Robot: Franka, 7 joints.
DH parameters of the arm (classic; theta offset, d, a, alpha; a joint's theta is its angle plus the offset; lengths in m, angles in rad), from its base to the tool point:
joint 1: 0 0.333 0 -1.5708
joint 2: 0 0 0 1.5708
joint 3: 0 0.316 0.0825 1.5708
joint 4: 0 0 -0.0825 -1.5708
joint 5: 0 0.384 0 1.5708
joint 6: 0 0 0.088 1.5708
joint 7: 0 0.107 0 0
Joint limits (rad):
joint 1: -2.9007..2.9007
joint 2: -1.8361..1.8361
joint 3: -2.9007..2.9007
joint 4: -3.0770..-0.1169
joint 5: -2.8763..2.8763
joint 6: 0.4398..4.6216
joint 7: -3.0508..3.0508
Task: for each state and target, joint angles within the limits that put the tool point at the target. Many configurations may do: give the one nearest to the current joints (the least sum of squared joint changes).
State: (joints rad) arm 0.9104 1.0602 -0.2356 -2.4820 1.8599 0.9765 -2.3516
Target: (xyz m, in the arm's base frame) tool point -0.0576 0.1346 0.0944
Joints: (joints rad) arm 0.9645 1.0549 -0.0573 -2.9811 1.6640 0.8989 -2.3516
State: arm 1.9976 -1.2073 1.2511 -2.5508 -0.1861 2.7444 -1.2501
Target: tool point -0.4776 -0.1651 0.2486
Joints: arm 1.8406 -1.2682 1.7281 -2.4374 -0.2227 2.7833 -1.2501
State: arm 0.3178 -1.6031 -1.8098 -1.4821 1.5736 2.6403 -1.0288
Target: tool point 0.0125 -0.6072 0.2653
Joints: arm 0.3002 -1.5546 -1.6482 -2.0143 1.6054 2.6353 -1.0288
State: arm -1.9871 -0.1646 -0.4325 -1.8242 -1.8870 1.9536 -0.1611
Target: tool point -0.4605 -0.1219 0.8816
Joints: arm -2.0746 -0.3071 -0.5148 -1.5676 -1.9219 1.9418 -0.1611
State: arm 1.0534 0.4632 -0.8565 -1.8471 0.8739 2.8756 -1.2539
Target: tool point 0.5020 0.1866 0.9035
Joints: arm 1.1785 -0.0216 -0.7159 -1.3275 0.8159 2.9605 -1.2539
